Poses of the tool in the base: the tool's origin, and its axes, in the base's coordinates. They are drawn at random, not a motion.
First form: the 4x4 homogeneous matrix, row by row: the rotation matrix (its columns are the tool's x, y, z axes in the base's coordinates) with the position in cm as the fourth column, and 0 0 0 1 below. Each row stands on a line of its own.
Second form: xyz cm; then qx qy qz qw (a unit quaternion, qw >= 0). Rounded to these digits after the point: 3 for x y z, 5 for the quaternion.
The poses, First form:
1:
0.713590 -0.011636 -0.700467 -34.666
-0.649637 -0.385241 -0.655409 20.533
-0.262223 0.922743 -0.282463 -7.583
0 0 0 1
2:
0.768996 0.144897 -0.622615 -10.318
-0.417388 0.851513 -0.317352 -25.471
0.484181 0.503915 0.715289 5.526
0 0 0 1
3:
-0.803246 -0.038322 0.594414 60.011
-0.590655 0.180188 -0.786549 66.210
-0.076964 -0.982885 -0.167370 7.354
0 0 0 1
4:
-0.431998 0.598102 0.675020 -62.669
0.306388 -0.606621 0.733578 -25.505
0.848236 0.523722 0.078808 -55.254
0 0 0 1
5:
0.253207 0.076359 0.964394 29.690
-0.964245 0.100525 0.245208 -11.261
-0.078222 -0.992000 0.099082 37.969
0 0 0 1
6:
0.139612 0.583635 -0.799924 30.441
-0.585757 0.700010 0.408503 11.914
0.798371 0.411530 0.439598 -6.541
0 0 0 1
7:
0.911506 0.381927 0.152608 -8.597
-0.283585 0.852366 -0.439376 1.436
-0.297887 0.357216 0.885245 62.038
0 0 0 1
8:
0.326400 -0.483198 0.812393 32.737
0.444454 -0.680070 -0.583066 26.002
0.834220 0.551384 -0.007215 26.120
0 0 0 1
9:
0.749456 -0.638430 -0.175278 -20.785
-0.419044 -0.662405 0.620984 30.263
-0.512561 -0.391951 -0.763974 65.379
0 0 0 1
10:
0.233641 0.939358 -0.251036 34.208
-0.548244 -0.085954 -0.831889 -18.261
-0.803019 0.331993 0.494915 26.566
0 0 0 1
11:
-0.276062 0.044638 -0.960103 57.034
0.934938 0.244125 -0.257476 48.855
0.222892 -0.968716 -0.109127 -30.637
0 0 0 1
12:
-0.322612 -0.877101 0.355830 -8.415
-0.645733 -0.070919 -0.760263 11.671
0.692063 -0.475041 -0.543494 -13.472
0 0 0 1
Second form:
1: -34.666 20.533 -7.583 0.77157 -0.21426 -0.31192 0.51134
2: -10.318 -25.471 5.526 0.22483 -0.30300 -0.15393 0.91321
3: 60.011 66.210 7.354 -0.21444 0.73328 -0.60326 0.22890
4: -62.669 -25.505 -55.254 -0.52341 -0.43202 -0.72757 0.10024
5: 29.690 -11.261 37.969 -0.51322 0.43250 -0.43167 0.60266
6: 30.441 11.914 -6.541 0.00100 -0.52934 -0.38729 0.75485
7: -8.597 1.436 62.038 0.20850 0.11791 -0.17419 0.95513
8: 32.737 26.002 26.120 0.70952 -0.01365 0.58018 0.39972
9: -20.785 30.263 65.379 -0.89104 0.29670 0.19299 0.28420
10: 34.208 -18.261 26.566 0.45406 0.21534 -0.58035 0.64082
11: 57.034 48.855 -30.637 -0.38371 -0.63822 0.48031 0.46339
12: -8.415 11.671 -13.472 0.56829 -0.66992 0.46099 0.12547
